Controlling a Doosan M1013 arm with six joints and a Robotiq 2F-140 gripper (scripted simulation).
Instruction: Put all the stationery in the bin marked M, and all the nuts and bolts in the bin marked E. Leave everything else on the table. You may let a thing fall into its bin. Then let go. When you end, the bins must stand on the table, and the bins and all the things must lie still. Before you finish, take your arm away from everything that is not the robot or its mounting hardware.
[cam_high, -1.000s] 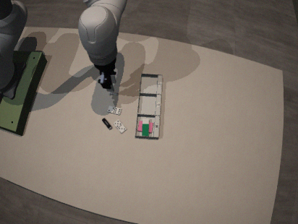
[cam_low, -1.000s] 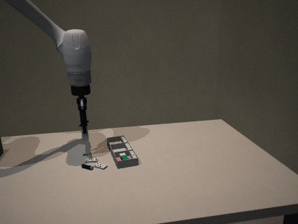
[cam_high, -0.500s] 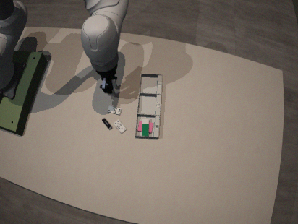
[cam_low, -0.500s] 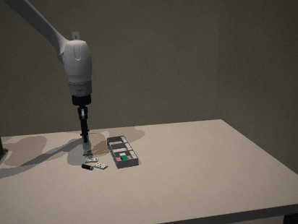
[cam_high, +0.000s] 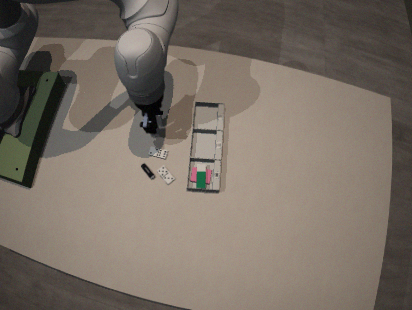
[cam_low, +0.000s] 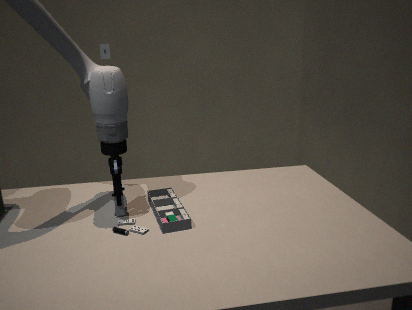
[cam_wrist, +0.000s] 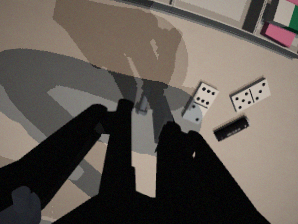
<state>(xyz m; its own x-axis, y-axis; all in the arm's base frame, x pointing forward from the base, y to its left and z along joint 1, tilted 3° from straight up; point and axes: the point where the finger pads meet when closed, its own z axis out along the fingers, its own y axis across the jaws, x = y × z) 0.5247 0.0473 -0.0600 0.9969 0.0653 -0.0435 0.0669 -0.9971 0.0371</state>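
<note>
The grey bolt lies 1 cm behind my hand and 3 cm below it. From my hand the other things lie so: green eraser 15 cm ahead, 11 cm to the right, 2 cm below; then grey three-compartment bin row 15 cm ahead, 2 cm to the right, 2 cm below; then small black cylinder 1 cm ahead, 13 cm to the right, 3 cm below.
</note>
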